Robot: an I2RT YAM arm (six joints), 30 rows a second.
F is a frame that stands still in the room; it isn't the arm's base.
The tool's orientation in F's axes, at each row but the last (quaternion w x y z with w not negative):
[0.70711, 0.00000, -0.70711, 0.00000]
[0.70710, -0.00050, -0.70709, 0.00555]
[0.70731, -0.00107, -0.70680, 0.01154]
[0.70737, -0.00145, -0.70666, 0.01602]
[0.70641, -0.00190, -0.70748, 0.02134]
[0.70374, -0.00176, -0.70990, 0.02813]
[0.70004, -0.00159, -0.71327, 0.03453]
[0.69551, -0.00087, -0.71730, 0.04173]
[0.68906, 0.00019, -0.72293, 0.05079]
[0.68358, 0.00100, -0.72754, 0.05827]
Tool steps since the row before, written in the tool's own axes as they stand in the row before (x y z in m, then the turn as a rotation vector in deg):
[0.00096, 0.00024, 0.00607, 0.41, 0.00, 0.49]
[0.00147, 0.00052, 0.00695, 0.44, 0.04, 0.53]
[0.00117, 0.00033, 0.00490, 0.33, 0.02, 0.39]
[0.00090, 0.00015, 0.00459, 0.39, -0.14, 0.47]
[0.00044, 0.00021, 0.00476, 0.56, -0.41, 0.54]
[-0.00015, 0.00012, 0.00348, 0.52, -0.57, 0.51]
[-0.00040, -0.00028, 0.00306, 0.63, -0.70, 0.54]
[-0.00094, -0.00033, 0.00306, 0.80, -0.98, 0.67]
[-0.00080, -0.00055, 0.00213, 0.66, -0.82, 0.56]
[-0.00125, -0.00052, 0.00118, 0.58, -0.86, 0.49]
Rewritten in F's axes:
[-0.00607, 0.00024, 0.00096, -0.49, 0.00, 0.41]
[-0.00695, 0.00048, 0.00147, -0.53, 0.04, 0.44]
[-0.00490, 0.00028, 0.00117, -0.39, 0.02, 0.33]
[-0.00459, 0.00008, 0.00090, -0.47, -0.14, 0.39]
[-0.00476, 0.00009, 0.00043, -0.53, -0.41, 0.57]
[-0.00348, -0.00002, -0.00018, -0.49, -0.57, 0.54]
[-0.00304, -0.00044, -0.00044, -0.52, -0.69, 0.66]
[-0.00300, -0.00056, -0.00101, -0.64, -0.97, 0.84]
[-0.00204, -0.00076, -0.00085, -0.53, -0.81, 0.69]
[-0.00105, -0.00072, -0.00127, -0.46, -0.85, 0.62]

